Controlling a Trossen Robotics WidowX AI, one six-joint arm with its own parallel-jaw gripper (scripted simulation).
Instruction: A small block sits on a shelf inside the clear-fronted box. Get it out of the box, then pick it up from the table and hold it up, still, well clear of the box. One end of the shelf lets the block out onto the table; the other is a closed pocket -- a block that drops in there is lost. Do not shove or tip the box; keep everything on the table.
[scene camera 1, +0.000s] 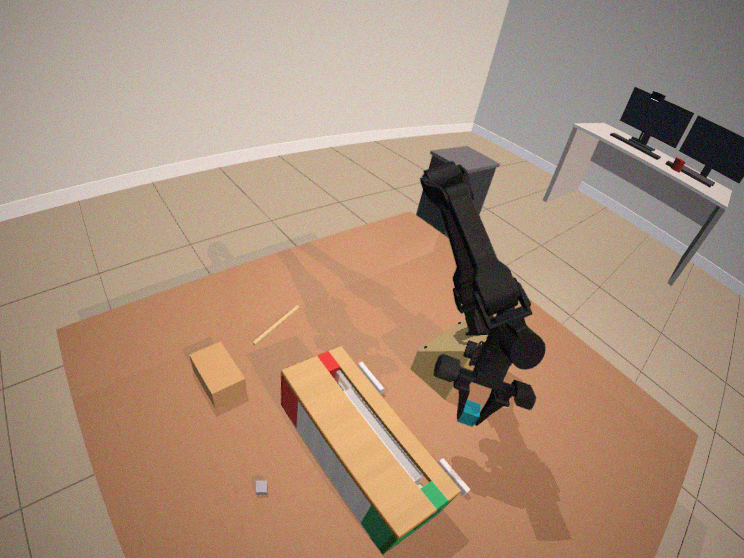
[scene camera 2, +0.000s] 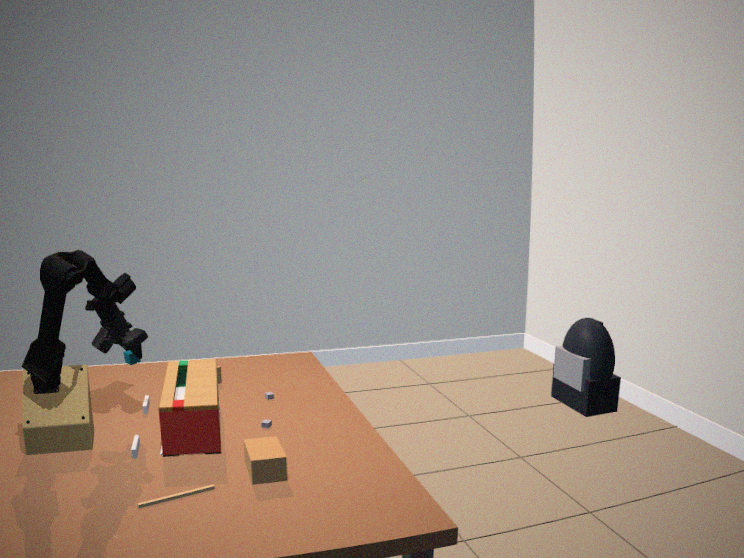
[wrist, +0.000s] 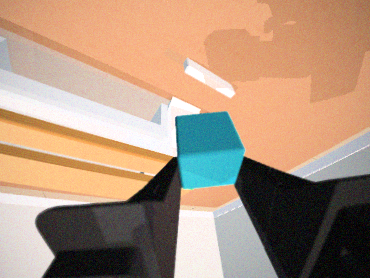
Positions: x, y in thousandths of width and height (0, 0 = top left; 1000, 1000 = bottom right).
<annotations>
My gripper (scene camera 1: 627, 755) is 0.76 m from the lens. A box (scene camera 1: 506, 831) is 0.72 m from the lens. A tan block (scene camera 1: 298, 680) is 0.88 m from the lens. The marked spots on the box and the tan block are 0.37 m apart.
</annotations>
